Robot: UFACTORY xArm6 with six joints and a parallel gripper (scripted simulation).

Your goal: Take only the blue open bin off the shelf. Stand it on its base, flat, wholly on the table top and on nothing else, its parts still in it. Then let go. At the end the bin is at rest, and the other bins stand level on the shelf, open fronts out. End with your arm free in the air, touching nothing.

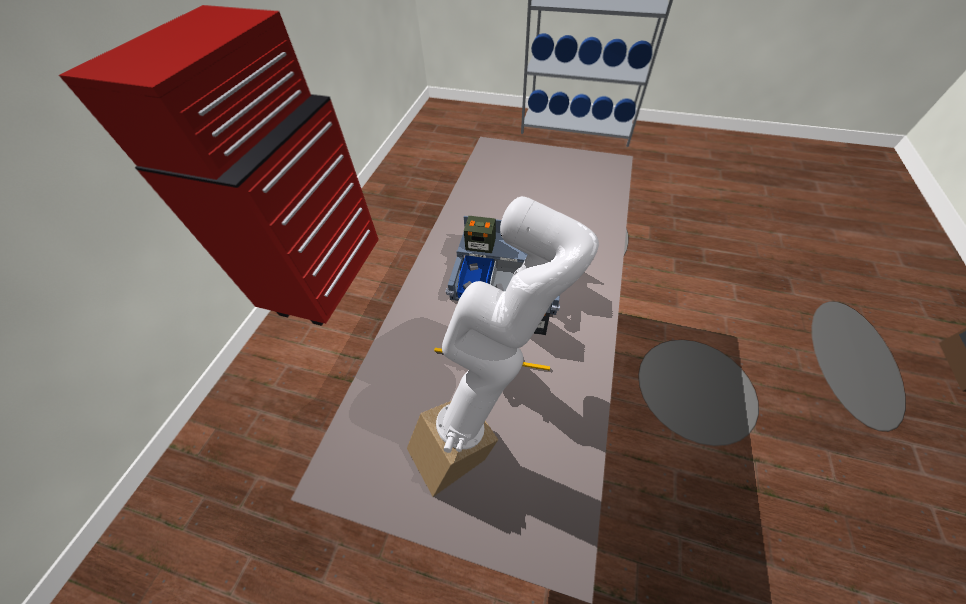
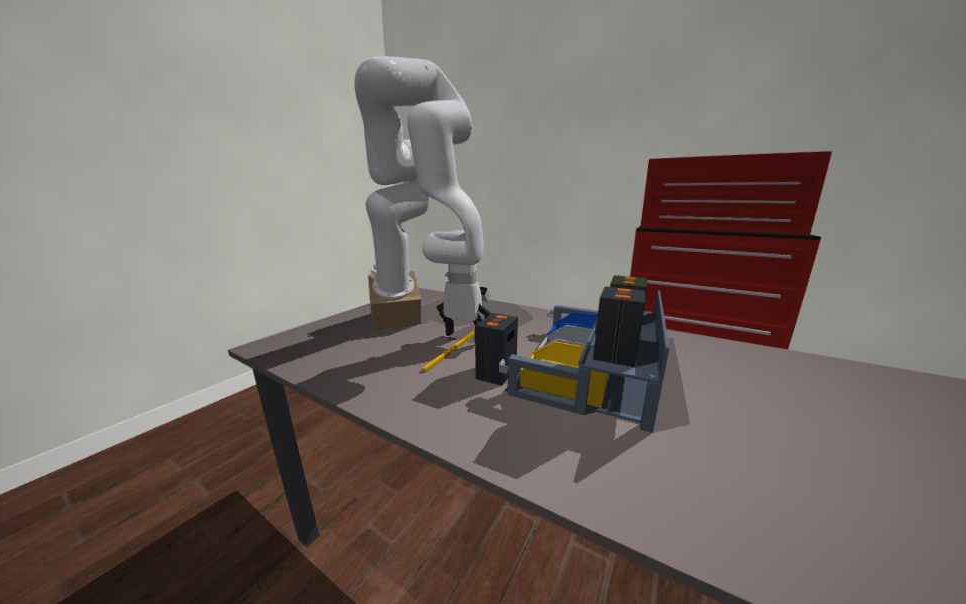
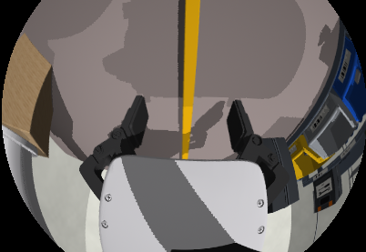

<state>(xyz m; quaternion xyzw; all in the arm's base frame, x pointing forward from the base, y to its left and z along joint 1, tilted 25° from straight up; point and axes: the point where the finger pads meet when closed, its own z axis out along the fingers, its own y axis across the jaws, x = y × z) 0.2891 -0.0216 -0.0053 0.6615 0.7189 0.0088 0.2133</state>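
Right now the yellow rod is 20 mm below my hand. The rest, counted from my hand: grey bin: 310 mm ahead, 20 mm above, 10 mm to the left; then blue open bin: 300 mm ahead, 120 mm to the left, 20 mm above; then yellow bin: 310 mm ahead, 100 mm to the right, 20 mm above.
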